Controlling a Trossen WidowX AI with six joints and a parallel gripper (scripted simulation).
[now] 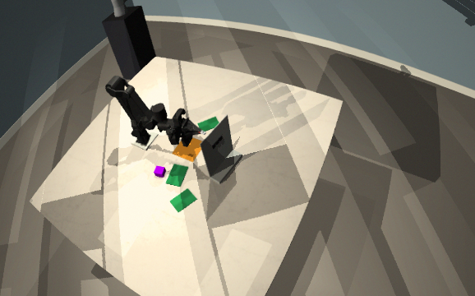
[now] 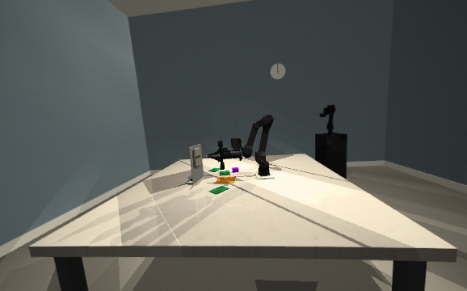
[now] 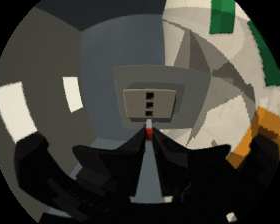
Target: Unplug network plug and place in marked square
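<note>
Now: the orange marked square 10 cm behind my gripper tip, 2 cm to the left of it and 16 cm below it. The rest, counted from my gripper tip: red plug: right at my gripper tip; then upright grey panel: 9 cm ahead, 3 cm to the right, 6 cm below.
</note>
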